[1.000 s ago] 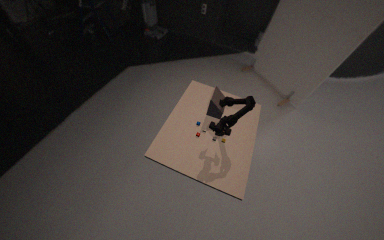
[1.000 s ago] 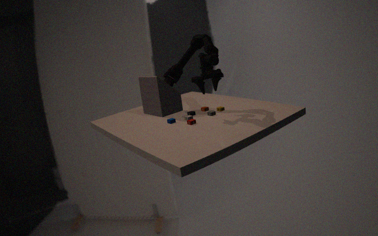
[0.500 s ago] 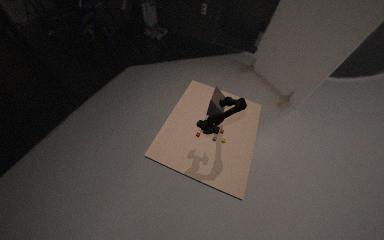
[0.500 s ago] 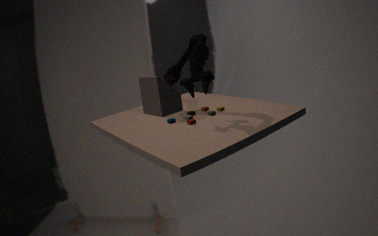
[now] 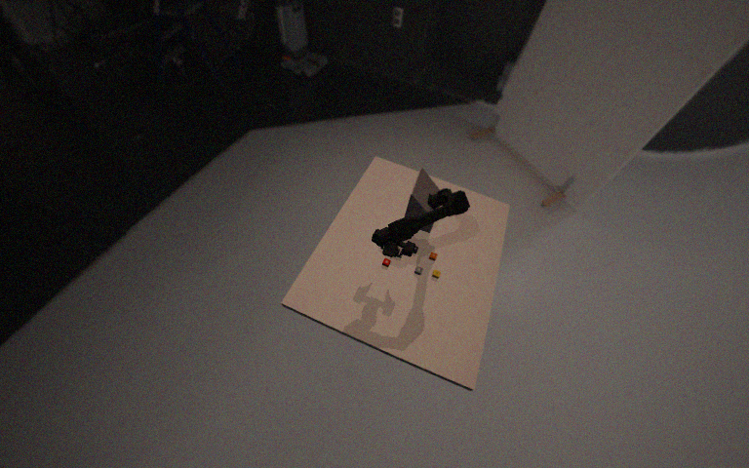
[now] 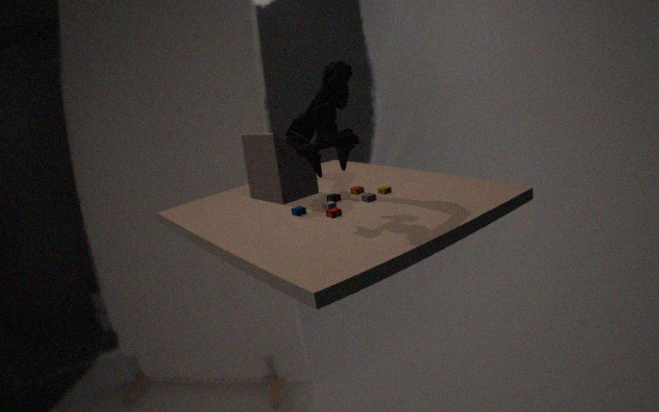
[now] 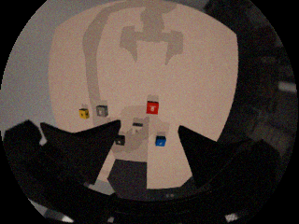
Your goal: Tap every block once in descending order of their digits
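Now: the red block 120 mm below my gripper tip, 10 mm to the right of it and 10 mm behind it. Also, from my gripper tip: white block 120 mm below, 80 mm behind, 40 mm to the left; then grey block 150 mm to the left, 120 mm below, 10 mm behind; then blue block 130 mm behind, 120 mm below, 30 mm to the right.
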